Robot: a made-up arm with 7 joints. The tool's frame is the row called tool. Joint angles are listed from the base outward. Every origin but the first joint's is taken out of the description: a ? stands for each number. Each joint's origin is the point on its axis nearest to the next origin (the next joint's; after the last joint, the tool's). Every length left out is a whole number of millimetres.
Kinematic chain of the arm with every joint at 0, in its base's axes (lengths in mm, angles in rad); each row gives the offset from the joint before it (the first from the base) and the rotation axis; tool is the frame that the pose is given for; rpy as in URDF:
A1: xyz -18 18 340 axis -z
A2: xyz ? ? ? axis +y
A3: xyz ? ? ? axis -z
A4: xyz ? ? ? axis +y
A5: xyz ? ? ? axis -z
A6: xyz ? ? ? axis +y
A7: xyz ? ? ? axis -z
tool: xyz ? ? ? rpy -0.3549 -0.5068 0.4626
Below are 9 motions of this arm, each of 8 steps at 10 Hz.
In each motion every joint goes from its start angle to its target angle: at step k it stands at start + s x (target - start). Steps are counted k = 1, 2, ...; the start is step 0. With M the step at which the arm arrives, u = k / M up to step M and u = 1 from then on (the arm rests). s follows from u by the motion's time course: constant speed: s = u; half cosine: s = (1 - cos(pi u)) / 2; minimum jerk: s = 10 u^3 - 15 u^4 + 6 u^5.
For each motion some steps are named. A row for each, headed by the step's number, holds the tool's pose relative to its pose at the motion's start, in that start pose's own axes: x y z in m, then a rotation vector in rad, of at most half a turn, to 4 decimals.
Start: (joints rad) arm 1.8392 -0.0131 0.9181 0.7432 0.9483 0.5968 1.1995
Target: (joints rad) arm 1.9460 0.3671 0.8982 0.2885 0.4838 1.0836 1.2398
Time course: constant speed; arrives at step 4
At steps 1, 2, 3, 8:
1: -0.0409 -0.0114 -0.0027 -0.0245 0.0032 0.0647
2: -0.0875 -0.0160 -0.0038 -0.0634 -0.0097 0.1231
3: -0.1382 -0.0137 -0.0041 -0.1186 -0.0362 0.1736
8: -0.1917 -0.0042 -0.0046 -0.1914 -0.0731 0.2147

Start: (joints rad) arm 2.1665 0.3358 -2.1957 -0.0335 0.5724 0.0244 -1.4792
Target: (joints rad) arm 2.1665 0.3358 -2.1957 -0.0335 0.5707 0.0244 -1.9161
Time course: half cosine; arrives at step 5
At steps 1, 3, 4, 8:
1: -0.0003 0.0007 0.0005 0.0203 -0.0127 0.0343
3: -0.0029 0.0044 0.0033 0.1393 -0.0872 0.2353
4: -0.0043 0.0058 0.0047 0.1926 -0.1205 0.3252
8: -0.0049 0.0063 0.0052 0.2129 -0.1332 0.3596

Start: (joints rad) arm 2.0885 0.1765 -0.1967 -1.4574 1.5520 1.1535 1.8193
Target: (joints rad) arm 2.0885 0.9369 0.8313 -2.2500 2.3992 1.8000 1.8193
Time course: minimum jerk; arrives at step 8
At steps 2, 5, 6, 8:
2: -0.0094 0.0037 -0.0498 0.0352 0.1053 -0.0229
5: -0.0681 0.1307 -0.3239 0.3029 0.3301 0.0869
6: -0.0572 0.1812 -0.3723 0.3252 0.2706 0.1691
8: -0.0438 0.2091 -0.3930 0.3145 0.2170 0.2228

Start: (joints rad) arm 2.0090 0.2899 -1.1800 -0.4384 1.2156 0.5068 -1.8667
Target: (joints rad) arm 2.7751 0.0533 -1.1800 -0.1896 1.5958 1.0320 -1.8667
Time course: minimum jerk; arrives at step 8
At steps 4, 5, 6, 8:
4: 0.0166 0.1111 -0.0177 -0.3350 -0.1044 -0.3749
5: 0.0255 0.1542 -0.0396 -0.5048 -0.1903 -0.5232
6: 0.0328 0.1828 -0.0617 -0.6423 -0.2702 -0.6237
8: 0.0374 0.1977 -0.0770 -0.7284 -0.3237 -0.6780

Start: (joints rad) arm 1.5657 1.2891 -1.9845 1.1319 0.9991 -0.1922 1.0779
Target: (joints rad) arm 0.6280 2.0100 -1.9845 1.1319 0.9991 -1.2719 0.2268
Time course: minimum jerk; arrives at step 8
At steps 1, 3, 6, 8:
1: 0.0030 0.0069 0.0016 0.0185 -0.0175 0.0204
3: 0.0421 0.1285 0.0175 0.3235 -0.2626 0.3490
6: 0.0373 0.4829 -0.0375 1.0809 -0.5844 0.9797
8: 0.0181 0.5443 -0.0623 1.2024 -0.6080 1.0442

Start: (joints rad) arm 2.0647 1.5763 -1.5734 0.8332 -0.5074 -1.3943 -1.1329
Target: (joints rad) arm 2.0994 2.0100 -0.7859 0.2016 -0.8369 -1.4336 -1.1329
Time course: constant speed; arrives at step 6
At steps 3, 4, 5, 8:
3: -0.0008 0.0629 0.3052 -0.5160 -0.0364 0.0665
4: 0.0035 0.1066 0.3795 -0.6629 -0.0161 0.0973
5: 0.0112 0.1538 0.4375 -0.7933 0.0203 0.1302
8: 0.0221 0.1998 0.4792 -0.9049 0.0718 0.1639

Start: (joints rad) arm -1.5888 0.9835 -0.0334 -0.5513 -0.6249 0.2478 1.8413
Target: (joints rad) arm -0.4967 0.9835 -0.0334 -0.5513 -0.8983 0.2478 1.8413
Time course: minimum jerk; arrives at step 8
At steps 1, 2, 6, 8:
1: 0.0049 -0.0048 -0.0058 0.0007 0.0108 -0.0083
2: 0.0291 -0.0321 -0.0384 0.0046 0.0695 -0.0541
6: 0.0517 -0.3167 -0.3546 0.0521 0.5735 -0.5005
8: 0.0284 -0.3526 -0.3916 0.0586 0.6352 -0.5631

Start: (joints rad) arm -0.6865 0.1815 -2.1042 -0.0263 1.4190 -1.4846 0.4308
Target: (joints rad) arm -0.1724 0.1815 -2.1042 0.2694 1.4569 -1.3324 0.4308
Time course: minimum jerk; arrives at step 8
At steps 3, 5, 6, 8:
3: 0.0012 0.0323 0.0060 -0.1134 0.0024 0.1215
5: -0.0102 0.0838 -0.0046 -0.3114 0.0316 0.3132
6: -0.0186 0.1010 -0.0152 -0.3909 0.0509 0.3834
8: -0.0246 0.1103 -0.0233 -0.4397 0.0646 0.4248

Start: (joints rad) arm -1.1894 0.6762 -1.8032 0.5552 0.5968 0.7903 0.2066
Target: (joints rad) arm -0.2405 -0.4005 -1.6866 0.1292 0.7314 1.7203 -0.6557
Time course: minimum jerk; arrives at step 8
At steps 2, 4, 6, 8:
2: -0.0614 0.0203 -0.0162 0.0849 -0.0058 -0.0746
4: -0.1976 0.1662 -0.0787 0.4730 -0.1181 -0.3604
6: -0.1488 0.3249 -0.1024 0.8615 -0.3964 -0.6451
8: -0.1089 0.3510 -0.1008 0.9469 -0.4939 -0.7202

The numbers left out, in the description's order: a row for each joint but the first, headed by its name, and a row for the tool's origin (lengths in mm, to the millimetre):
A2: 25 6 0
A3: 3 0 228
A4: 17 -30 0
A5: -9 0 489
A6: 29 29 0
A7: 29 0 115
tool: 14 17 0

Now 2 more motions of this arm.
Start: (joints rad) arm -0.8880 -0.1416 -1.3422 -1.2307 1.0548 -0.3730 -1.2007
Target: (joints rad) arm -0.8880 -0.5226 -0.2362 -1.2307 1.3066 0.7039 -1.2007
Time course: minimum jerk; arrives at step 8
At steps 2, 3, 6, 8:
2: 0.0443 0.0463 0.0203 -0.0010 0.0557 0.0066
3: 0.1056 0.1329 0.0488 -0.0189 0.1357 -0.0003
6: 0.1879 0.4949 0.0862 -0.1901 0.2170 -0.1561
8: 0.1815 0.5548 0.0807 -0.2236 0.1920 -0.1908

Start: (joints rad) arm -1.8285 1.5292 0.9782 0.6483 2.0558 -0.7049 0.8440
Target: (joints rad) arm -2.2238 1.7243 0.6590 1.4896 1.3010 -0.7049 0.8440
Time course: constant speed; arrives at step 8
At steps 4, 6, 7, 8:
4: -0.1644 -0.1099 0.1956 0.3271 -0.3784 0.1550
6: -0.2800 -0.1435 0.2653 0.4063 -0.5703 0.2715
7: -0.3430 -0.1514 0.2913 0.4229 -0.6607 0.3397
8: -0.4076 -0.1524 0.3108 0.4240 -0.7448 0.4141

